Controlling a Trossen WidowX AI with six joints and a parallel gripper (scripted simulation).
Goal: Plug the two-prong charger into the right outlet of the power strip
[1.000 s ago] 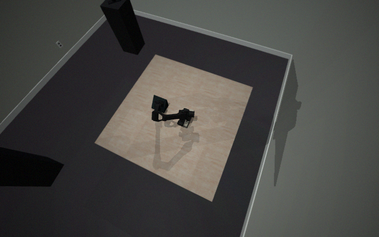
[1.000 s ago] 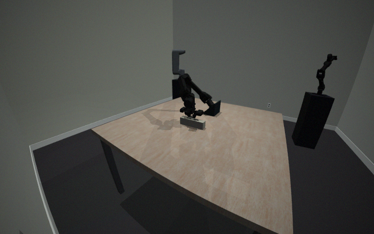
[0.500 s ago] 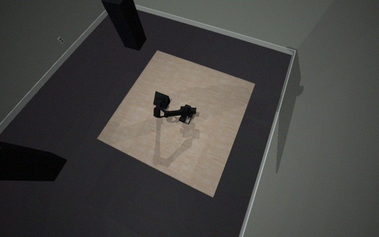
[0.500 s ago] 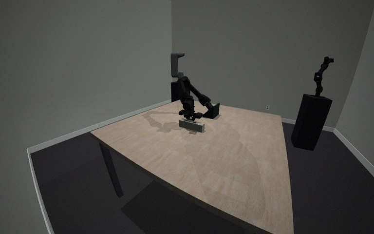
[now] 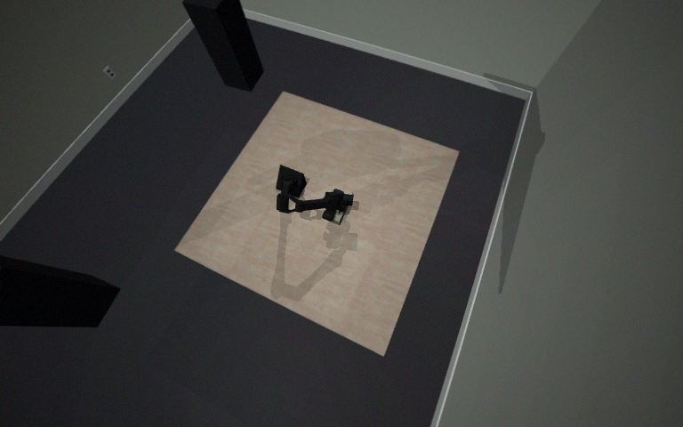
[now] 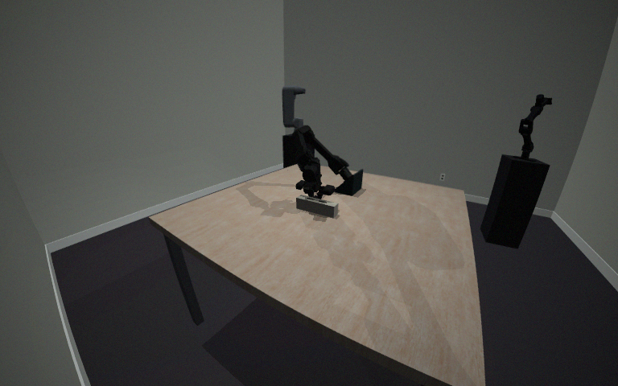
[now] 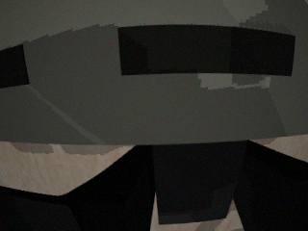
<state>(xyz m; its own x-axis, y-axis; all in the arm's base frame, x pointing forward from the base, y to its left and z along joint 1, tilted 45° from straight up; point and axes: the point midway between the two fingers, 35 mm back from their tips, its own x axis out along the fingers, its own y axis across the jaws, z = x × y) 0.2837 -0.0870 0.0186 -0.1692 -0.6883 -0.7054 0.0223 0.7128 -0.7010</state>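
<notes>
My gripper tip is 2 cm short of the black two-prong charger and 1 cm below it.
</notes>
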